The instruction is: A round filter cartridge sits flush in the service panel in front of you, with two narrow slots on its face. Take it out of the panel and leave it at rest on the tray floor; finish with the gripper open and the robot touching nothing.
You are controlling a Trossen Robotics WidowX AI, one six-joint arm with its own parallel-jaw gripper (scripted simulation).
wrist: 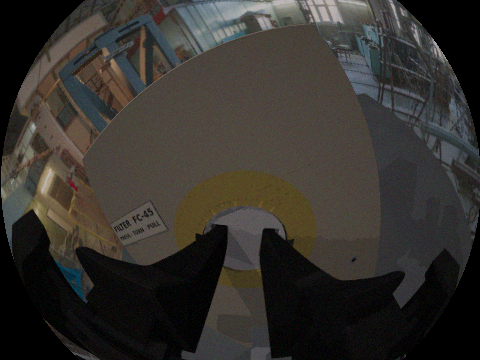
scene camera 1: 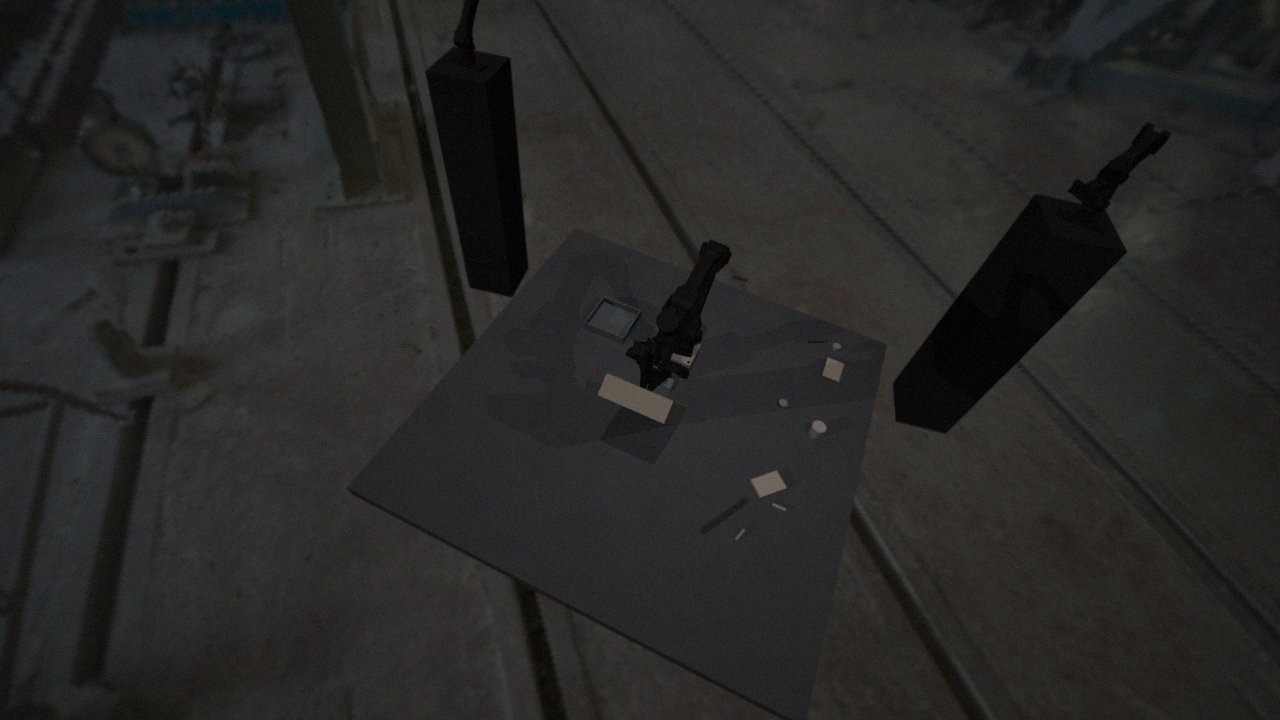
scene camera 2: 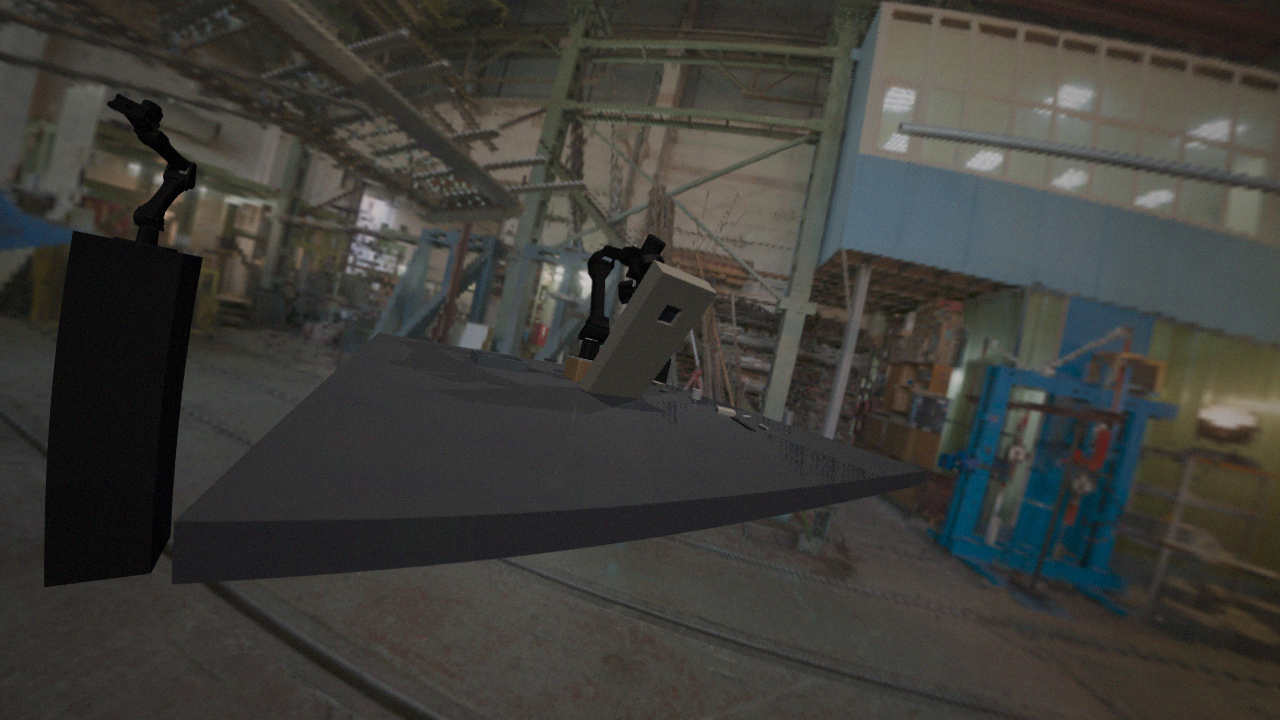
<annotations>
my gripper: wrist; scene camera 1 644,392; scene camera 2
round filter cartridge: wrist 245,225; not seen in scene camera 1 (hidden by a beige service panel); not seen in scene camera 2 (hidden by a beige service panel)
same spot on my gripper: (scene camera 2: 625,289) = (wrist: 417,317)
</annotations>
